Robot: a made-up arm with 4 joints.
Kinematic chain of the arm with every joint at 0, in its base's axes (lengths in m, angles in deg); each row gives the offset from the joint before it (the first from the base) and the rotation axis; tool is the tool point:
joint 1: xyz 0 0 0.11 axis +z
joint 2: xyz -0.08 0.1 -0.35 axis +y
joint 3: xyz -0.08 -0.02 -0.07 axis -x
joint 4: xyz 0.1 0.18 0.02 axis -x
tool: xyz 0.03 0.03 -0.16
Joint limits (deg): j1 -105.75..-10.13 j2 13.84..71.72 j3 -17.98..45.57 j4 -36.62..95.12
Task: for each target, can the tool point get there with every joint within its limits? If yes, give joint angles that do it. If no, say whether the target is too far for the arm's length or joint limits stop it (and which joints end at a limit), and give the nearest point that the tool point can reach.
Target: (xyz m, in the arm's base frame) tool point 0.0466 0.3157 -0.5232
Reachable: yes | joints -34.29 21.79 24.36 -26.12
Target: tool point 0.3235 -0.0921 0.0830
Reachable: no: joint limits stop it (at a limit: joint 1, joint 2, joint 3, joint 4) | nearest point 0.3908 -0.0617 -0.3138 | short by 0.404 m
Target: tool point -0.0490 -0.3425 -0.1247
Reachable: no: joint limits stop it (at a limit: joint 1, joint 2, joint 3, joint 4) | nearest point 0.1046 0.0182 -0.3105 | short by 0.434 m
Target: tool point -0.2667 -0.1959 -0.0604
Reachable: no: joint limits stop it (at a limit: joint 1, joint 2, joint 3) | nearest point -0.1926 0.0966 -0.3345 | short by 0.408 m
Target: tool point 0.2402 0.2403 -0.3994
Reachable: yes | joints -75.26 45.59 -10.07 6.57
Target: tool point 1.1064 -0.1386 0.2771
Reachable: no: too far | nearest point 0.4119 0.0134 -0.3074 | short by 0.920 m
